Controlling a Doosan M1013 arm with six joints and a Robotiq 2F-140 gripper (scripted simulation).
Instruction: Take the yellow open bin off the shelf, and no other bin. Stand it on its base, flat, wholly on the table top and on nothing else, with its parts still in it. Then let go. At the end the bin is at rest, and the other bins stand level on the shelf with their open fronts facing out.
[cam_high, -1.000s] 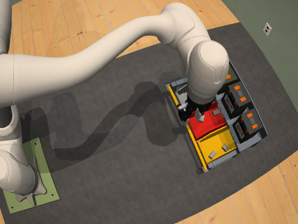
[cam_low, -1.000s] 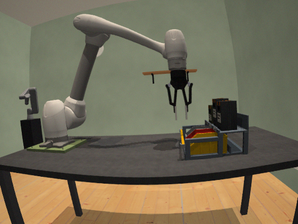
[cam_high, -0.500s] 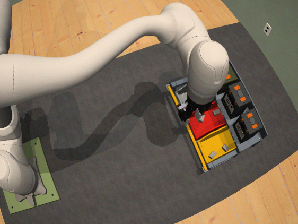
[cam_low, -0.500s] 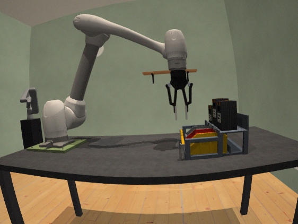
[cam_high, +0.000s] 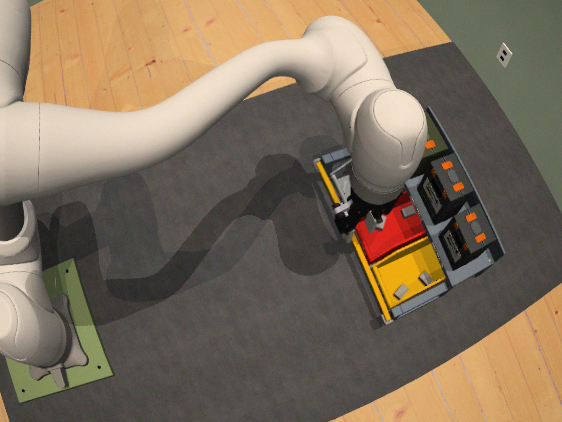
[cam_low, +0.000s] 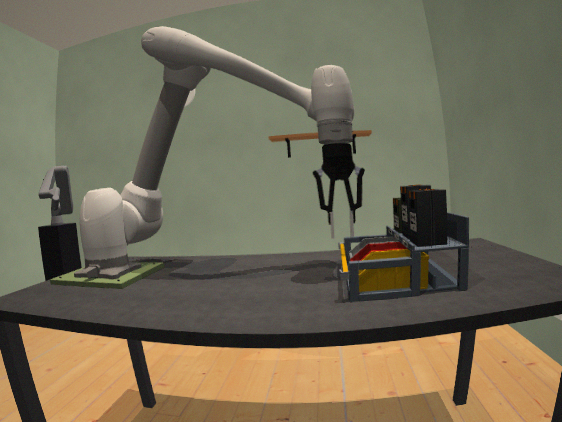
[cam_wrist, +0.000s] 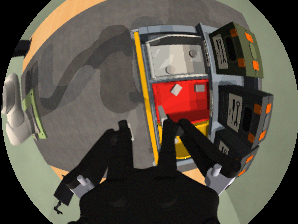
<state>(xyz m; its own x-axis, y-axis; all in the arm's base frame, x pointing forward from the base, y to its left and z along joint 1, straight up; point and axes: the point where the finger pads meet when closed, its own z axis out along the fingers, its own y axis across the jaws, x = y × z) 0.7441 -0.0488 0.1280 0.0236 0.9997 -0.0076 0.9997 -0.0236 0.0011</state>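
The yellow bar lies 8 cm below my hand. Round my hand: yellow open bin (10 cm ahead, 11 cm to the right, 10 cm below); then grey bin (11 cm ahead, 11 cm to the left, 10 cm below); then red bin (10 cm ahead, 10 cm below).
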